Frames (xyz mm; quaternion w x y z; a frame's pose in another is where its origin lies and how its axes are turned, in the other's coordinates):
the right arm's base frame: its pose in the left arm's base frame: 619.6 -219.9 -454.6 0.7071 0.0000 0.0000 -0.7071
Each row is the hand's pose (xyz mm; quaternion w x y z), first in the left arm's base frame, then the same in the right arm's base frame.
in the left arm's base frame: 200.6 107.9 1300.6 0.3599 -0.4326 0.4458 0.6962
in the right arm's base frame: -327.8 -419.0 1755.2 0.2378 0.6211 -0.0093 -0.7467
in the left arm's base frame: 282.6 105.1 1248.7 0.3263 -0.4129 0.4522 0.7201
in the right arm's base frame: -325.0 -337.0 1703.3 0.2785 0.6117 -0.0278 -0.7399
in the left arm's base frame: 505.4 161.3 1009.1 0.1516 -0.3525 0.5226 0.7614
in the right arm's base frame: -381.2 -114.2 1463.7 0.4312 0.6188 -0.1203 -0.6456
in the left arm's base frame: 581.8 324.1 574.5 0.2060 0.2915 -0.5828 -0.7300
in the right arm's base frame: -544.0 -37.8 1029.1 0.6619 0.6182 -0.2060 -0.3705
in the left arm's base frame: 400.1 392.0 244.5 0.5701 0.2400 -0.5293 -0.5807
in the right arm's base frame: -611.9 -219.5 699.1 0.8137 0.5440 -0.2046 -0.0075
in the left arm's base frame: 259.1 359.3 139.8 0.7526 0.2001 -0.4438 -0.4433
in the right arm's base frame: -579.2 -360.5 594.4 0.8457 0.4553 -0.1723 0.2187
